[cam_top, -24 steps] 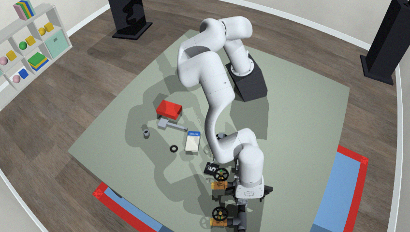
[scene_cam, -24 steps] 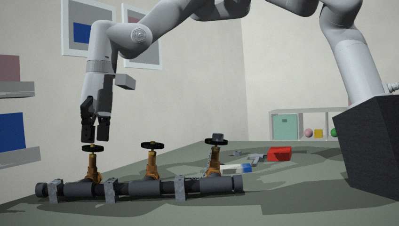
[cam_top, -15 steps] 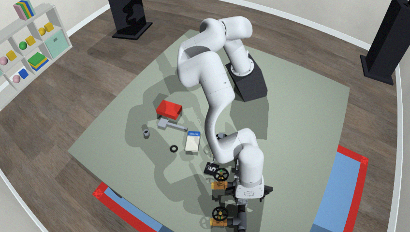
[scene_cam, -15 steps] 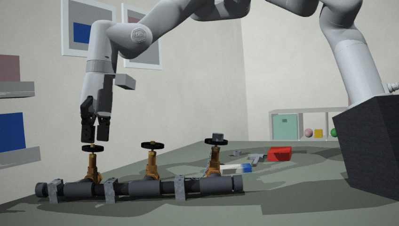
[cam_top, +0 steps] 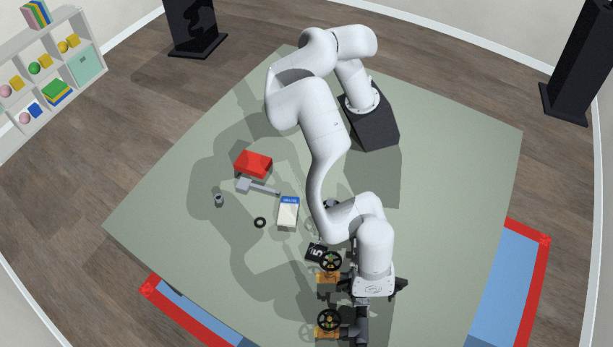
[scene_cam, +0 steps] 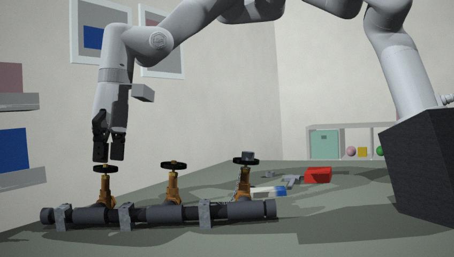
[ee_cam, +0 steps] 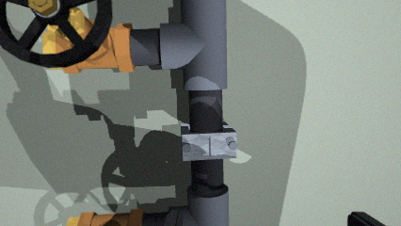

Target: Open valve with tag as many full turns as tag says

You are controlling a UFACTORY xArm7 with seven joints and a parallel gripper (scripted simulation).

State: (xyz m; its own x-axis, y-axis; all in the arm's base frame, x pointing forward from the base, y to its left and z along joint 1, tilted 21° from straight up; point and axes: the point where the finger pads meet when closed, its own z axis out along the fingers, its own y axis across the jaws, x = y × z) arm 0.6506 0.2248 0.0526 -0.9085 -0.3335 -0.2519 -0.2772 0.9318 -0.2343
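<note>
The grey cap is 250 mm behind my hand, 190 mm to the right of it and 30 mm below it. From my hand the other things lie so: black washer: 200 mm behind, 420 mm to the right, 160 mm below; blue box: 260 mm behind, 340 mm to the right, 160 mm below; black tag: 150 mm behind, 210 mm to the right, 160 mm below.
</note>
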